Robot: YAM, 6 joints.
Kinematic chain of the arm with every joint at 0, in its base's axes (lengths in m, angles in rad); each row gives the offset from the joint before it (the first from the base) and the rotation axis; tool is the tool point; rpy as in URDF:
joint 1: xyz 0 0 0.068 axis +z
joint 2: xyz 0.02 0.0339 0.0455 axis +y
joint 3: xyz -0.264 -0.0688 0 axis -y
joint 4: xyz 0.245 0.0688 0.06 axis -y
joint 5: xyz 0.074 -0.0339 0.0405 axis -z
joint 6: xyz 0.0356 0 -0.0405 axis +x
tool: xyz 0 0 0 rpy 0 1.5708 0
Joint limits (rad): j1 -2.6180..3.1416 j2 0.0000..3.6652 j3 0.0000..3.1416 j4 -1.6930..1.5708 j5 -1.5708..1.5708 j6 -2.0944..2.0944
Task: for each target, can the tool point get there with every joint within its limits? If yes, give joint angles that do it. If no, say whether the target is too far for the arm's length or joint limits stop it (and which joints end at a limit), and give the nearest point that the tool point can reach.
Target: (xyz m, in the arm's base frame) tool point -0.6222 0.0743 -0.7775
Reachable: no: too far | nearest point -0.4070 0.0486 -0.3424 | short by 0.486 m
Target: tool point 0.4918 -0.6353 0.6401
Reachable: no: too far | nearest point 0.3302 -0.4265 0.4626 | short by 0.318 m
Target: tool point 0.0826 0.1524 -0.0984
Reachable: yes | joints 1.2702 2.8203 0.4638 1.1505 1.2504 -1.6249
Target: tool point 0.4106 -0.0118 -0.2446
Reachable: yes | joints -0.0116 3.2212 1.7303 0.3784 0.1978 0.1955
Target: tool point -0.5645 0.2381 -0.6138
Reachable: no: too far | nearest point -0.4030 0.1700 -0.3272 | short by 0.336 m
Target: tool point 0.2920 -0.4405 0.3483
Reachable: yes | joints -1.0280 2.2772 1.9529 0.8986 -0.6832 1.3545
